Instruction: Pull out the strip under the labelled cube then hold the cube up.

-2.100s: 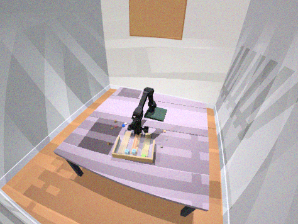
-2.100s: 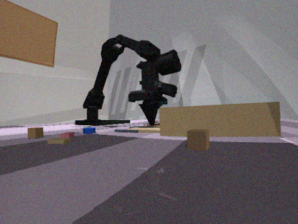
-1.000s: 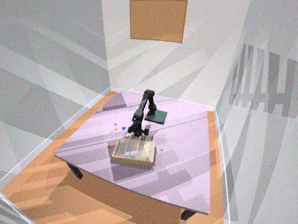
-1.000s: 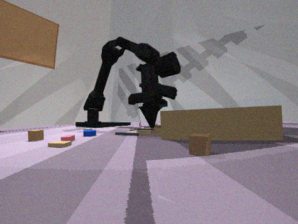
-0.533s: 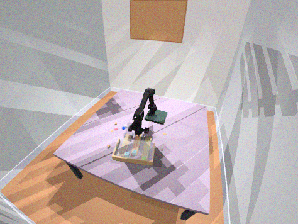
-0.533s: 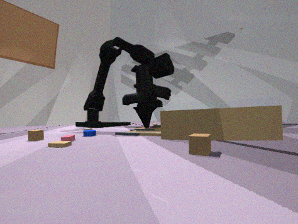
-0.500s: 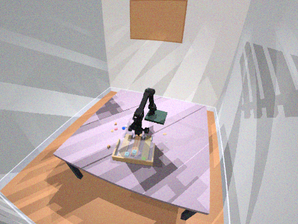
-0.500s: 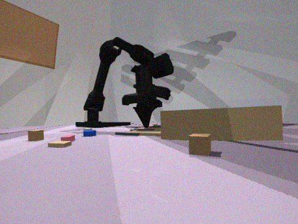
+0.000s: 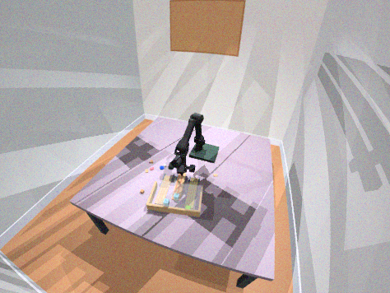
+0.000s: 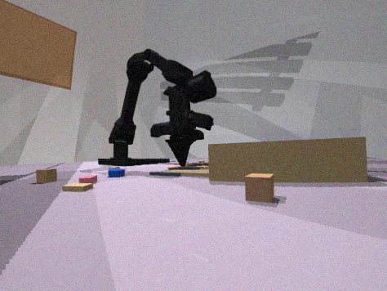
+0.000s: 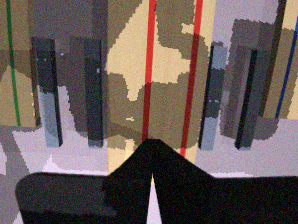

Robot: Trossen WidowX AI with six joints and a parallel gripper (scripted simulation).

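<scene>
My gripper tip is now 90 mm short of the strip and 20 mm to the right of it. Also, from my gripper tip: pink block: 40 mm ahead, 240 mm to the right; then blue block: 10 mm behind, 180 mm to the right.
</scene>
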